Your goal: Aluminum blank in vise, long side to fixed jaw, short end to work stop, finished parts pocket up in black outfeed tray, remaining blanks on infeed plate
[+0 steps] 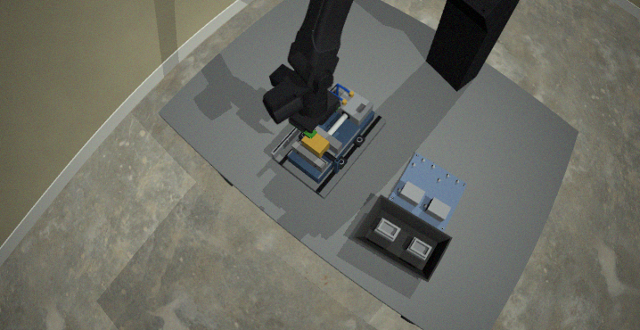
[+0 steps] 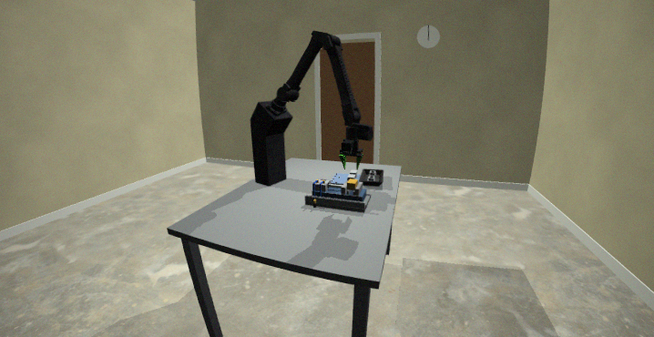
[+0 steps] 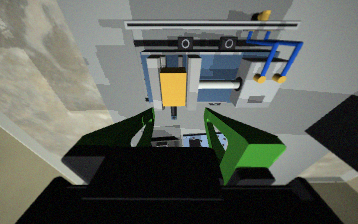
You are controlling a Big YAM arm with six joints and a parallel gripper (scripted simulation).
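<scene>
The yellow brass blank lies 10 mm ahead of my hand and 90 mm below it. Also, from my hand: moving jaw: 30 mm behind, 10 mm to the left, 110 mm below; then fixed jaw: 40 mm ahead, 110 mm below; then white rod: 80 mm behind, 10 mm to the left, 110 mm below.
</scene>
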